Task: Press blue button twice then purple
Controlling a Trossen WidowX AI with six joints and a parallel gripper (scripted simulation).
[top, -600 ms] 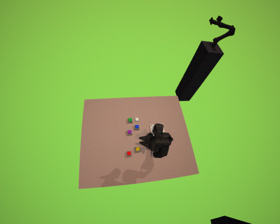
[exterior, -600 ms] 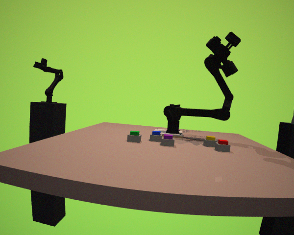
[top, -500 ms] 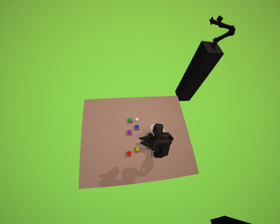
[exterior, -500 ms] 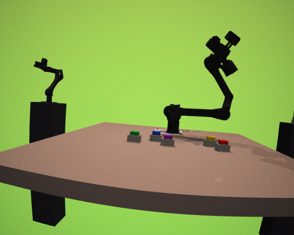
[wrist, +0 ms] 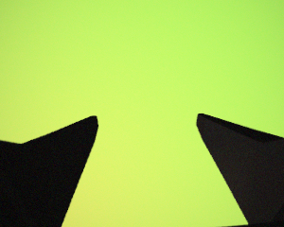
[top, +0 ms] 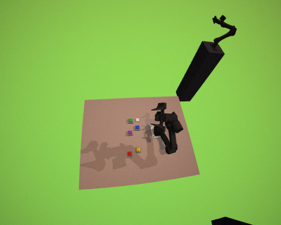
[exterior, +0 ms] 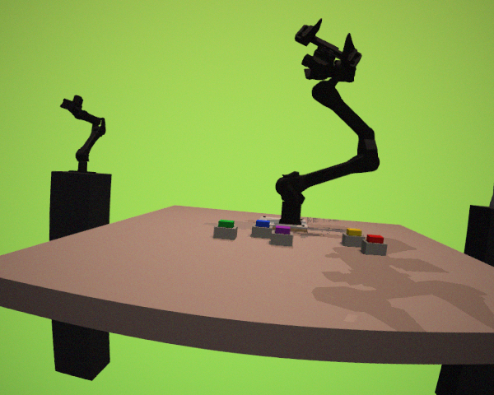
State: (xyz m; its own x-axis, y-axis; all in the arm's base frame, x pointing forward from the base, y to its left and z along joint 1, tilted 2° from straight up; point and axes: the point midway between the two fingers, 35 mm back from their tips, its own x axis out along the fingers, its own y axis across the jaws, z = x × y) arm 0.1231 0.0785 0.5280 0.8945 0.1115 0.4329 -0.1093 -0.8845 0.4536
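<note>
Right now my gripper tip is 3 cm short of the blue button, 15 cm to the left of it and 52 cm above it. Also, from my gripper tip: red button: 12 cm ahead, 11 cm to the left, 52 cm below; yellow button: 4 cm ahead, 8 cm to the left, 52 cm below; purple button: 10 cm ahead, 10 cm to the right, 52 cm below.
</note>
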